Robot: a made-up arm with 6 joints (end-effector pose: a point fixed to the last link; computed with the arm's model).
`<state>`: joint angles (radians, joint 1 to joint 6).
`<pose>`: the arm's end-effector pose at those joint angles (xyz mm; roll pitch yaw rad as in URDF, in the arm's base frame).
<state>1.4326 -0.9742 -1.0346 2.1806 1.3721 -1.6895</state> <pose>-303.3 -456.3 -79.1 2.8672 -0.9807 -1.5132</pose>
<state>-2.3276 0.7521 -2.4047 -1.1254 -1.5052 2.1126</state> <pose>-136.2 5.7 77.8 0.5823 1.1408 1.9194</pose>
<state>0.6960 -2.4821 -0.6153 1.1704 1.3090 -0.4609</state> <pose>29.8 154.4 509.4 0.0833 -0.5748 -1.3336</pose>
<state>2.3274 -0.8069 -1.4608 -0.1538 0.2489 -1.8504</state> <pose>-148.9 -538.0 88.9 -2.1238 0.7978 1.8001</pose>
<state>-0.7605 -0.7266 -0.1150 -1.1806 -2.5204 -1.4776</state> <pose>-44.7 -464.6 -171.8 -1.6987 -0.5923 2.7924</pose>
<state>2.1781 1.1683 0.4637 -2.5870 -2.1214 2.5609</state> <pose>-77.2 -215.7 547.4 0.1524 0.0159 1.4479</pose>
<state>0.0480 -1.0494 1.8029 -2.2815 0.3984 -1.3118</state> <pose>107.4 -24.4 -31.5 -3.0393 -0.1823 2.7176</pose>
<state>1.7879 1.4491 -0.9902 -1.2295 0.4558 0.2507</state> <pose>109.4 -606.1 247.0 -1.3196 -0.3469 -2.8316</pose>
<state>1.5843 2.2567 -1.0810 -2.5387 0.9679 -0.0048</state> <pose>311.2 -288.1 -104.6 -2.4392 0.5004 -2.5736</pose>
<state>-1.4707 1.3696 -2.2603 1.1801 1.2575 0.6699</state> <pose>219.4 28.9 -80.5 -2.0049 -0.6029 0.0684</pose>
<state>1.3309 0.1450 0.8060 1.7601 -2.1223 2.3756</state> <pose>109.0 -258.0 -16.4 -1.6813 0.9449 -1.3142</pose>
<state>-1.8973 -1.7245 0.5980 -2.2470 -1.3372 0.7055</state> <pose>92.9 144.9 -20.8 2.3551 0.0852 2.9701</pose>
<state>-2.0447 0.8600 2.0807 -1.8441 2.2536 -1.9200</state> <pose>-438.8 -314.8 262.8 0.0321 -0.9202 0.3961</pose>
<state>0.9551 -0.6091 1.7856 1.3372 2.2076 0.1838</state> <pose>-352.1 -52.8 667.4 0.7718 0.1275 -1.9448</pose>
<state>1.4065 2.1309 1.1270 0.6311 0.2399 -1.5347</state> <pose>132.1 -608.4 85.7 -1.1957 -0.8000 2.4775</pose>
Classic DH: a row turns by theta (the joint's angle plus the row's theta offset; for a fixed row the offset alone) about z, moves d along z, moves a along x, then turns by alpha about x. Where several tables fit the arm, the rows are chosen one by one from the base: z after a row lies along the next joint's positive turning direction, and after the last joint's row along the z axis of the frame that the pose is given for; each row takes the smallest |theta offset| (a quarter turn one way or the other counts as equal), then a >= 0, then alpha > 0; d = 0 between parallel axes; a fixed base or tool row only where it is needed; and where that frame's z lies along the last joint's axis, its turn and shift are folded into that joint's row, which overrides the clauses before.
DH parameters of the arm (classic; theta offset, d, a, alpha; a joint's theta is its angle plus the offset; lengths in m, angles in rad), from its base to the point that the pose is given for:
base (fixed): 0 0.156 0 1.5708
joint 1: -1.5708 0.214 0.037 -1.5708
joint 2: 0.4358 0 -0.1445 3.1416
joint 3: -1.135 -0.055 -0.087 -1.5708
joint 4: 1.5708 0.083 0.105 1.5708
joint 5: 0 -0.112 -0.038 -1.5708
joint 6: 1.513 0 -0.1903 3.1416
tool (fixed): 1.513 0.313 0 0

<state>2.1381 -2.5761 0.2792 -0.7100 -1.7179 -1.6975</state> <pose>-272.4 106.1 6.8 -2.7387 0.5028 -1.0698</pose>
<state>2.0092 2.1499 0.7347 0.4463 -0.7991 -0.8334</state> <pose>190.5 -287.9 61.6 -2.5867 -0.4616 -2.6735</pose>
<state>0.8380 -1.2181 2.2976 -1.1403 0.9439 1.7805</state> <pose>113.2 -346.5 550.9 1.4992 -0.4016 0.4758</pose>
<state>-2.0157 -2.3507 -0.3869 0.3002 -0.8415 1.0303</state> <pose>-90.2 149.7 191.4 -0.4407 0.3784 0.8645</pose>
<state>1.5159 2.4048 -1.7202 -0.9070 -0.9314 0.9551</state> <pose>160.1 -15.6 147.6 -2.7345 -1.0170 1.3583</pose>
